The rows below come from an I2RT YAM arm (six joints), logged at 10 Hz.
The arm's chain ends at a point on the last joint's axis. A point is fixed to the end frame.
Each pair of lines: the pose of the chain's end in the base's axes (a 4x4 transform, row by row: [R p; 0 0 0 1], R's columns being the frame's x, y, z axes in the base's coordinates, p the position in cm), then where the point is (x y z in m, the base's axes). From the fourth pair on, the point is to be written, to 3 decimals.
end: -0.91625, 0.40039, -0.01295, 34.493; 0.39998, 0.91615, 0.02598, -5.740; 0.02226, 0.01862, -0.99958, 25.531; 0, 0, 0, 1
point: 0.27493 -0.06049 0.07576
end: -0.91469, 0.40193, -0.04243, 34.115; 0.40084, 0.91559, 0.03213, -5.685; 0.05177, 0.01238, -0.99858, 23.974; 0, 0, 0, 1
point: 0.26588 -0.05876 0.06232
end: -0.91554, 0.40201, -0.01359, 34.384; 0.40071, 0.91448, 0.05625, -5.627; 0.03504, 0.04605, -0.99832, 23.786; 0, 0, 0, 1
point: 0.27372 -0.05380 0.05835
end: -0.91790, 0.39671, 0.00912, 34.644; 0.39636, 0.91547, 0.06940, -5.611; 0.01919, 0.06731, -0.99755, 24.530; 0, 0, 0, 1
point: 0.280 -0.052 0.064
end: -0.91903, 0.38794, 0.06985, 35.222; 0.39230, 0.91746, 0.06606, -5.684; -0.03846, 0.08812, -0.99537, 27.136; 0, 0, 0, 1
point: 0.297 -0.053 0.087
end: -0.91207, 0.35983, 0.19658, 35.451; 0.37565, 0.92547, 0.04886, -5.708; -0.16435, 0.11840, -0.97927, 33.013; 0, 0, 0, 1
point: 0.324 -0.058 0.140
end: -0.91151, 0.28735, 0.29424, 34.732; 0.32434, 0.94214, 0.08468, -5.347; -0.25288, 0.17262, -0.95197, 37.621; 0, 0, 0, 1
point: 0.337 -0.051 0.184
